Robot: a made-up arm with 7 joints. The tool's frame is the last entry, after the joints.
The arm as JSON. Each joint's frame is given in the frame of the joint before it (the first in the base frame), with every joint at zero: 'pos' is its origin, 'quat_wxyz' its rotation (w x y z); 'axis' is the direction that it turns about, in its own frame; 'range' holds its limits. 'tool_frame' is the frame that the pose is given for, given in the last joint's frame.
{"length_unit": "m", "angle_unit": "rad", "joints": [
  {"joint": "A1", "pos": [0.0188, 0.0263, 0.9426], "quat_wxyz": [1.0, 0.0, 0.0, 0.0], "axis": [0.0, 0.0, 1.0], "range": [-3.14, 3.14]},
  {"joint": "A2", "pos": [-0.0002, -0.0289, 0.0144], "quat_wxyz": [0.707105, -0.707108, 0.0, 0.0], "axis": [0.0, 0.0, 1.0], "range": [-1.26, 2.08]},
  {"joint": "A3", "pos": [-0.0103, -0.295, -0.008], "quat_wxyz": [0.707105, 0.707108, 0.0, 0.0], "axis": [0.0, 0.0, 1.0], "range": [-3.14, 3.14]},
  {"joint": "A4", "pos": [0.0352, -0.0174, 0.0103], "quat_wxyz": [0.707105, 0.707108, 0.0, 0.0], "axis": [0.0, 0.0, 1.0], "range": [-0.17, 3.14]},
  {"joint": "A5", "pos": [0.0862, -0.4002, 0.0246], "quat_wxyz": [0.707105, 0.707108, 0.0, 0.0], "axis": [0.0, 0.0, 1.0], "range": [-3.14, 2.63]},
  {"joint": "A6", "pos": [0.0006, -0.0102, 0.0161], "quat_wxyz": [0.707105, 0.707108, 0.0, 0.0], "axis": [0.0, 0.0, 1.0], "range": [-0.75, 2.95]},
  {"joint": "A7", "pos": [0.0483, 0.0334, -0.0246], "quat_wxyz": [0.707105, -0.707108, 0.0, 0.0], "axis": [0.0, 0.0, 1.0], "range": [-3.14, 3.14]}
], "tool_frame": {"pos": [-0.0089, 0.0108, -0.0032], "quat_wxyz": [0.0, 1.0, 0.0, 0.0]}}
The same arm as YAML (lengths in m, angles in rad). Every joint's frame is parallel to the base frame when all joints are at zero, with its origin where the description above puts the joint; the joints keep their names.
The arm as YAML. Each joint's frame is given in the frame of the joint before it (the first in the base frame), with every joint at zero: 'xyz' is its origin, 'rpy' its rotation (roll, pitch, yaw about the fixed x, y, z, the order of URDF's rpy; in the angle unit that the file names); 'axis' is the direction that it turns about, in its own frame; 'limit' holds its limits. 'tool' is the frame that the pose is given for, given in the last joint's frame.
units:
  length: m
  angle: rad
joints:
  - name: A1
    type: revolute
    origin:
      xyz: [0.0188, 0.0263, 0.9426]
      rpy: [0.0, 0.0, 0.0]
    axis: "+z"
    limit:
      lower: -3.14
      upper: 3.14
  - name: A2
    type: revolute
    origin:
      xyz: [-0.0002, -0.0289, 0.0144]
      rpy: [0.0, 0.0, 0.0]
    axis: "+y"
    limit:
      lower: -1.26
      upper: 2.08
  - name: A3
    type: revolute
    origin:
      xyz: [-0.0103, -0.008, 0.295]
      rpy: [0.0, 0.0, 0.0]
    axis: "+z"
    limit:
      lower: -3.14
      upper: 3.14
  - name: A4
    type: revolute
    origin:
      xyz: [0.0352, -0.0174, 0.0103]
      rpy: [0.0, 0.0, 0.0]
    axis: "-y"
    limit:
      lower: -0.17
      upper: 3.14
  - name: A5
    type: revolute
    origin:
      xyz: [0.0862, -0.0246, -0.4002]
      rpy: [0.0, 0.0, 0.0]
    axis: "-z"
    limit:
      lower: -3.14
      upper: 2.63
  - name: A6
    type: revolute
    origin:
      xyz: [0.0006, 0.0102, -0.0161]
      rpy: [0.0, 0.0, 0.0]
    axis: "+y"
    limit:
      lower: -0.75
      upper: 2.95
  - name: A7
    type: revolute
    origin:
      xyz: [0.0483, -0.0246, -0.0334]
      rpy: [0.0, 0.0, 0.0]
    axis: "-z"
    limit:
      lower: -3.14
      upper: 3.14
tool:
  origin:
    xyz: [-0.0089, -0.0108, 0.0032]
    rpy: [0.0, 0.0, 0.0]

